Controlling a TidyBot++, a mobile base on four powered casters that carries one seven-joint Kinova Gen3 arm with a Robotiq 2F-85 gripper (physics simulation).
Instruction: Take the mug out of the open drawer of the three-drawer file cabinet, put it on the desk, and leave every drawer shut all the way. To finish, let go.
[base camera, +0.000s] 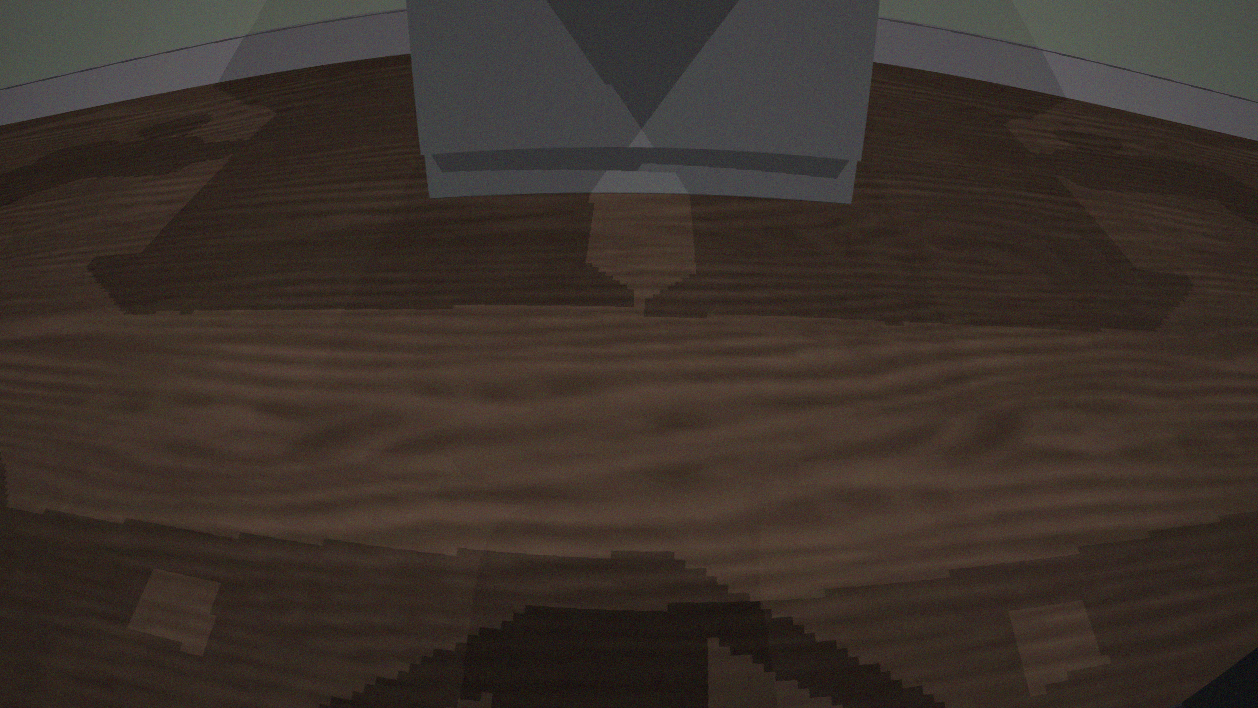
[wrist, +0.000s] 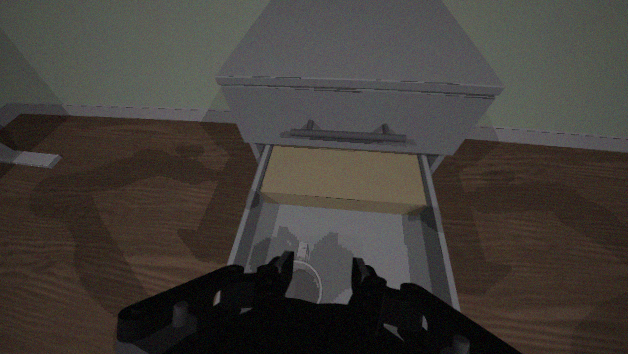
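The grey file cabinet stands against the wall. Its top drawer looks shut. A drawer below it is pulled out. The white mug stands in this open drawer, left of its middle, with its handle towards the cabinet. The gripper's black parts hide the near side of the mug. My gripper is partly open and holds nothing. In the wrist view its fingertips appear above the mug, with the mug's rim showing between them, nearer the left finger. The desk cannot be made out in either view.
A tan box fills the back of the open drawer. The top drawer's bar handle sticks out above the drawer. A pale flat piece lies on the wooden floor at the left. The wall is behind the cabinet.
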